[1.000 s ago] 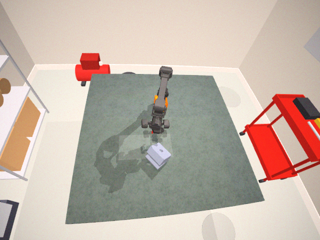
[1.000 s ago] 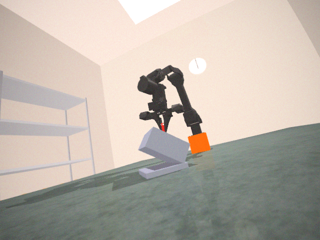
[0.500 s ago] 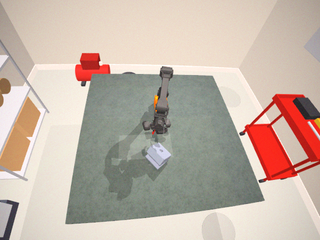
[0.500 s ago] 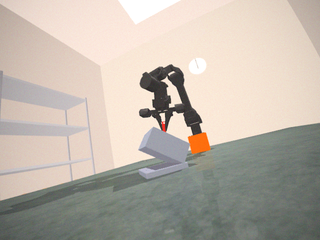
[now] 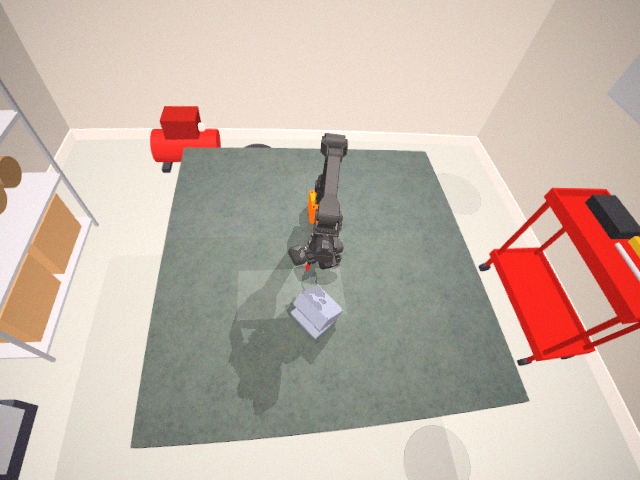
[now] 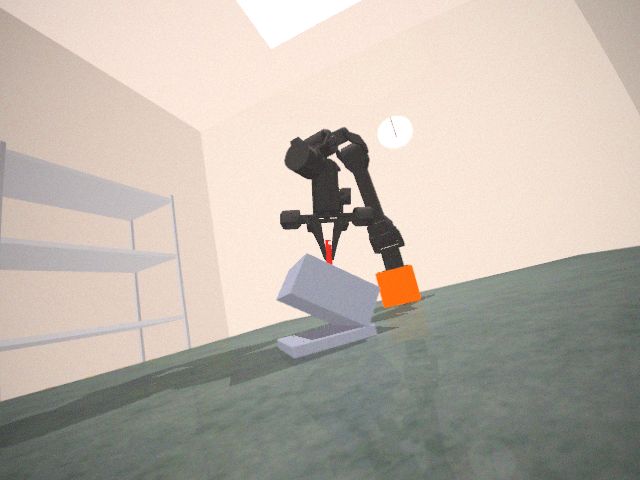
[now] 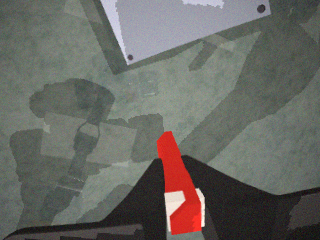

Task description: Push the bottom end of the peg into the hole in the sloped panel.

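Right now my gripper tip is 130 mm short of the grey sloped panel, 50 mm to the right of it and 70 mm above it. Also, from my gripper tip: red peg: 20 mm above.
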